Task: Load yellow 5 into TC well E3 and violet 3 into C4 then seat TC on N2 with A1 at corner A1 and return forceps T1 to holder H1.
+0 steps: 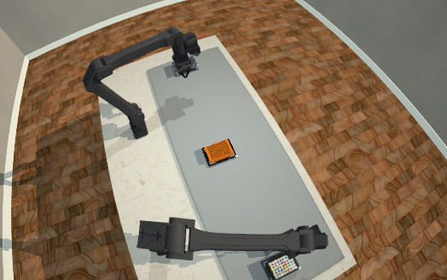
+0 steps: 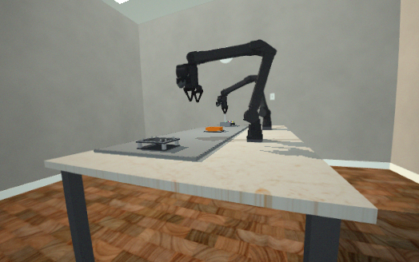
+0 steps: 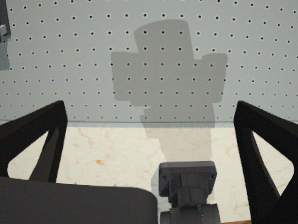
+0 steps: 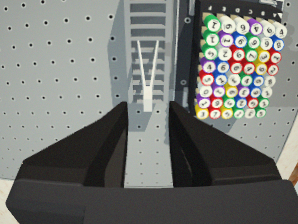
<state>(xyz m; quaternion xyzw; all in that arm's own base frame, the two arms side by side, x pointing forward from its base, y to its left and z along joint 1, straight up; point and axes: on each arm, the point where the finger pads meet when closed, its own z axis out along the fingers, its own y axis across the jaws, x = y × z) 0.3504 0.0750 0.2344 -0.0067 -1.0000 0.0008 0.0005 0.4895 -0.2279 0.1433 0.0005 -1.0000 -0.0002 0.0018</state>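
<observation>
Right now my right hand is 150 mm above the slotted grey holder.
</observation>
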